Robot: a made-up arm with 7 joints. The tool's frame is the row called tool.
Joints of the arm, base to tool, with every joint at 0 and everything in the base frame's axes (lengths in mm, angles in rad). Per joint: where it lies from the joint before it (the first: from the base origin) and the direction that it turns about. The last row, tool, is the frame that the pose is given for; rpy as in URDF.
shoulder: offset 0 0 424.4 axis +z
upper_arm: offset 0 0 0 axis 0 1 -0.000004
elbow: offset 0 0 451.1 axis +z
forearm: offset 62.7 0 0 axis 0 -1 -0.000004
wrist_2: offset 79.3 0 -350.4 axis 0 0.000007 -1
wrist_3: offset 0 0 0 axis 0 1 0.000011
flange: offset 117.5 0 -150 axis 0 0.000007 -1
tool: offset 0 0 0 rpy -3.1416 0 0
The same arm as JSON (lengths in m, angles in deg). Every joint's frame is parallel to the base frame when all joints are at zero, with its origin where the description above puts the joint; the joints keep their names.
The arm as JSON. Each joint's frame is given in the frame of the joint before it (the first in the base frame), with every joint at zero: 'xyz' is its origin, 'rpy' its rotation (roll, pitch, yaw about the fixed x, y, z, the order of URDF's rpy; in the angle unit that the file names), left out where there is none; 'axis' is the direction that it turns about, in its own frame. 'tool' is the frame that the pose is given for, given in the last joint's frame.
{
  "units": {
    "length": "m",
    "angle": "deg"
  },
  "joints": [
    {
      "name": "shoulder",
      "type": "revolute",
      "origin": {
        "xyz": [
          0.0,
          0.0,
          0.4244
        ]
      },
      "axis": [
        0.0,
        0.0,
        1.0
      ]
    },
    {
      "name": "upper_arm",
      "type": "revolute",
      "origin": {
        "xyz": [
          0.0,
          0.0,
          0.0
        ]
      },
      "axis": [
        0.0,
        1.0,
        0.0
      ]
    },
    {
      "name": "elbow",
      "type": "revolute",
      "origin": {
        "xyz": [
          0.0,
          0.0,
          0.4511
        ]
      },
      "axis": [
        0.0,
        0.0,
        1.0
      ]
    },
    {
      "name": "forearm",
      "type": "revolute",
      "origin": {
        "xyz": [
          0.0627,
          0.0,
          0.0
        ]
      },
      "axis": [
        0.0,
        -1.0,
        0.0
      ]
    },
    {
      "name": "wrist_2",
      "type": "revolute",
      "origin": {
        "xyz": [
          0.0793,
          0.0,
          -0.3504
        ]
      },
      "axis": [
        0.0,
        0.0,
        -1.0
      ]
    },
    {
      "name": "wrist_3",
      "type": "revolute",
      "origin": {
        "xyz": [
          0.0,
          0.0,
          0.0
        ]
      },
      "axis": [
        0.0,
        1.0,
        0.0
      ]
    },
    {
      "name": "flange",
      "type": "revolute",
      "origin": {
        "xyz": [
          0.1175,
          0.0,
          -0.15
        ]
      },
      "axis": [
        0.0,
        0.0,
        -1.0
      ]
    }
  ],
  "tool": {
    "origin": {
      "xyz": [
        0.0,
        0.0,
        0.0
      ],
      "rpy": [
        180.0,
        0.0,
        0.0
      ]
    }
  }
}

